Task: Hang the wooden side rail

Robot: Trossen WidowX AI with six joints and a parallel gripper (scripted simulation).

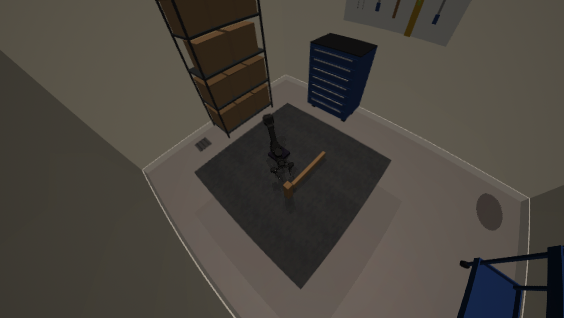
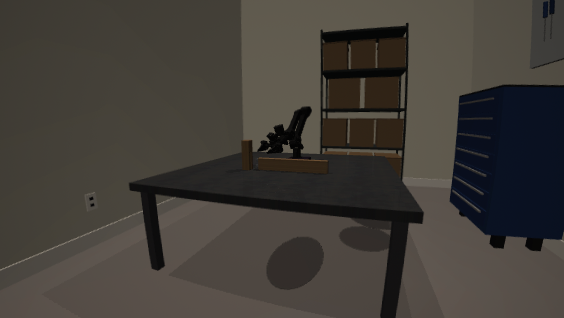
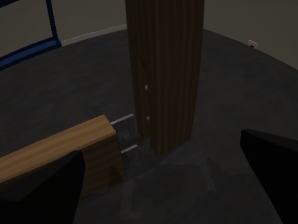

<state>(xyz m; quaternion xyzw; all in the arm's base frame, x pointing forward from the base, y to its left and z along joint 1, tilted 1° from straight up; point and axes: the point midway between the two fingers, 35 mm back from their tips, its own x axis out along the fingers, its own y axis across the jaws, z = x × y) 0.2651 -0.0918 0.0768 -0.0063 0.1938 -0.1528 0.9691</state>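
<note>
Now: the headboard post 10 cm ahead of my gripper tip, 4 cm to the right of it and 1 cm below it.
</note>
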